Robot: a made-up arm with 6 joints. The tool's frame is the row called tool. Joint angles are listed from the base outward. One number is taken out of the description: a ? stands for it. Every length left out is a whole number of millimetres.
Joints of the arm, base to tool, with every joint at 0 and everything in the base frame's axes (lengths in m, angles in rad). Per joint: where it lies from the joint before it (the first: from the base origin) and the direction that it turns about. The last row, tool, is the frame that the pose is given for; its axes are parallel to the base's.
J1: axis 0 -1 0 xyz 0.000 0.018 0.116
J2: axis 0 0 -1 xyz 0.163 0.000 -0.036
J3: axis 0 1 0 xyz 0.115 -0.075 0.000
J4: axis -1 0 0 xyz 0.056 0.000 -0.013
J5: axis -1 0 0 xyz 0.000 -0.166 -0.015
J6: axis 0 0 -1 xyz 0.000 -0.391 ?
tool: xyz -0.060 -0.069 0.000
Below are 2 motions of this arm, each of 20 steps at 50 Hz.
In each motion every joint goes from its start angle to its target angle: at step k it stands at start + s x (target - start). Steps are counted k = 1, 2, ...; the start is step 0. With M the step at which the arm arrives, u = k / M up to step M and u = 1 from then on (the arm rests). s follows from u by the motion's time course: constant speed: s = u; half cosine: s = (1 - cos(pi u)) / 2; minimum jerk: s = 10 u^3 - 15 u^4 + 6 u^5.
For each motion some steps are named. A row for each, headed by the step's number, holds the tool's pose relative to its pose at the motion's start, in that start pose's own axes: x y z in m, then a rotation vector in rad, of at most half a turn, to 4 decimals.
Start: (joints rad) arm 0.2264 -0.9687 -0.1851 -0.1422 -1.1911 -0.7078
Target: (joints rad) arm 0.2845 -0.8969 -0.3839 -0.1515 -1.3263 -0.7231
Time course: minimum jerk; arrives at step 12
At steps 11, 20:
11: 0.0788 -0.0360 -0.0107 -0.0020 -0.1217 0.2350
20: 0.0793 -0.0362 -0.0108 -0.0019 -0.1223 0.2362

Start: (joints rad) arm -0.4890 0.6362 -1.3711 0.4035 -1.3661 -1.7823
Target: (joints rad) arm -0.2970 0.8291 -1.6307 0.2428 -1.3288 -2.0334
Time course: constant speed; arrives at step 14
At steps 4, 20:
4: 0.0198 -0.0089 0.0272 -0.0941 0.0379 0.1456
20: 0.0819 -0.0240 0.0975 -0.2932 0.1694 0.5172

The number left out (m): 0.281
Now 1 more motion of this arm.
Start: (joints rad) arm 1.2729 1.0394 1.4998 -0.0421 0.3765 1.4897
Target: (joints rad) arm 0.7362 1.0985 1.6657 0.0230 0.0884 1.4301
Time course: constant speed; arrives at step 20
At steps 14, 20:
14: 0.0577 -0.0116 -0.0761 -0.3514 0.2270 -0.2018
20: 0.0739 -0.0405 -0.1086 -0.4817 0.3340 -0.3107

